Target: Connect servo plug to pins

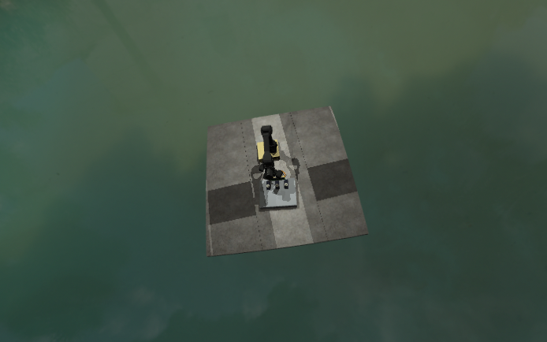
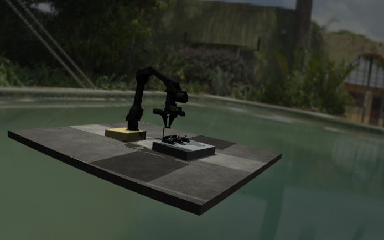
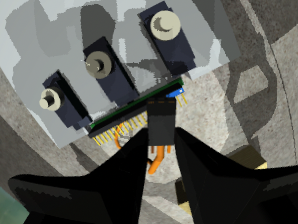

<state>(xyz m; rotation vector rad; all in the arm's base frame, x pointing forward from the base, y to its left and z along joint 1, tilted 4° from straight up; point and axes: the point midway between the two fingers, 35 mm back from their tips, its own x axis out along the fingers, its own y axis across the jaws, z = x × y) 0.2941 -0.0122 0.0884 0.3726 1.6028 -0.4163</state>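
Now: the blue band 20 mm to the right of my gripper tip and 50 mm below it. Round my gripper tip: grey printed holder (160 mm ahead, 30 mm to the left, 100 mm below).
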